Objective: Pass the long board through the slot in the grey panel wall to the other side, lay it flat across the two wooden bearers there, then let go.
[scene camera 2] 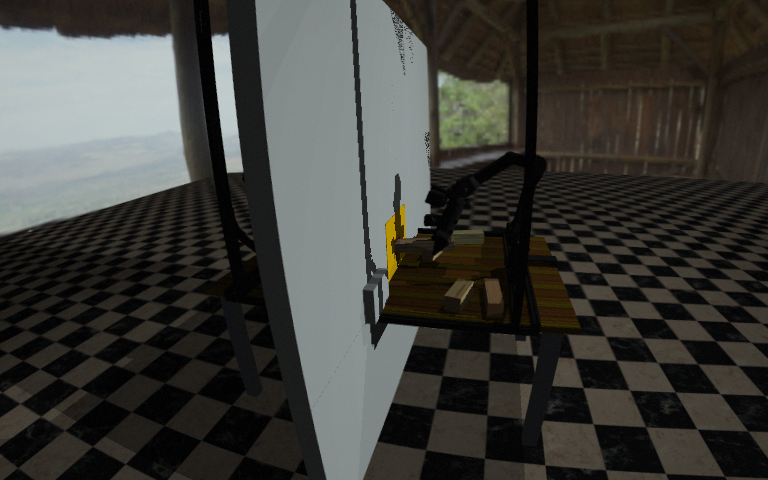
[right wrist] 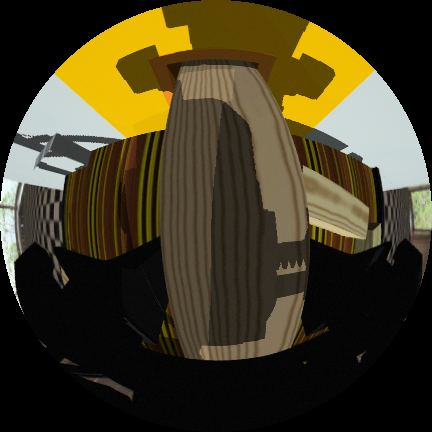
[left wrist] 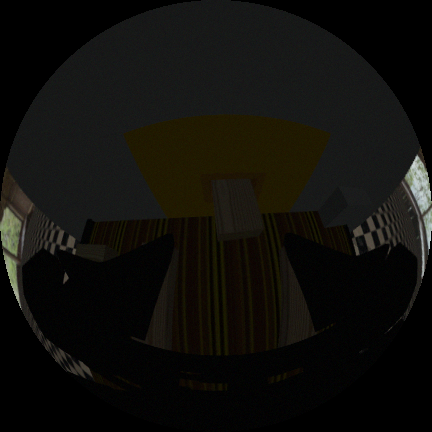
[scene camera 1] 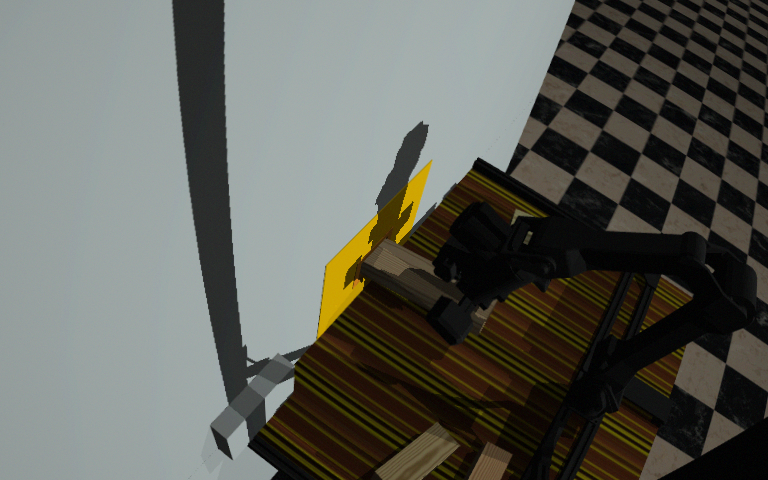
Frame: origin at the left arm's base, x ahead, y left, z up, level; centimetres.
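Seen in the pictures: left gripper, between the fingertips: (left wrist: 230, 239); right gripper, between the fingertips: (scene camera 2: 434, 251) (right wrist: 230, 232); right arm's base, origin of its link: (scene camera 1: 587, 401).
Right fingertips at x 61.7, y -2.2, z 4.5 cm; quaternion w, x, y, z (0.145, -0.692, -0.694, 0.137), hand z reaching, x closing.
Offsets run from my right fingertips to a thing's middle. "spot": to the spot under its first point.
The long board {dx -9.5, dy -0.6, dz +2.1 cm} (scene camera 1: 396, 261) (scene camera 2: 414, 245) (left wrist: 236, 205) (right wrist: 192, 165) passes through the slot in the grey panel wall (scene camera 1: 113, 169) (scene camera 2: 305, 141) (left wrist: 215, 60). Its far end sticks out in the left wrist view, above the striped table. My right gripper (scene camera 1: 457, 293) (scene camera 2: 436, 250) (right wrist: 230, 232) is shut on the board, on the near side. My left gripper (left wrist: 230, 239) is open and empty; the board's end lies ahead between its fingertips in the picture, and contact is not seen. The two wooden bearers, one at the left (left wrist: 162, 315) and one at the right (left wrist: 295, 310), lie partly hidden behind the left fingers.
A yellow plate (scene camera 1: 338, 283) (left wrist: 225, 145) (right wrist: 100, 65) surrounds the slot. A grey block {spot: dx -12.2, dy -31.4, dz +3.6 cm} (scene camera 1: 254, 390) (scene camera 2: 373, 294) projects from the wall. Two loose wood blocks {dx +10.8, dy -23.6, dz -4.1 cm} (scene camera 1: 419, 453) {spot: dx +20.0, dy -18.2, dz -2.1 cm} (scene camera 1: 489, 464) lie at the bottom of scene camera 1. A pale block {dx -2.0, dy +14.0, dz -4.0 cm} (right wrist: 337, 202) lies beside the board; another {dx -29.7, dy +30.8, dz -4.1 cm} (left wrist: 97, 251) is beyond the wall.
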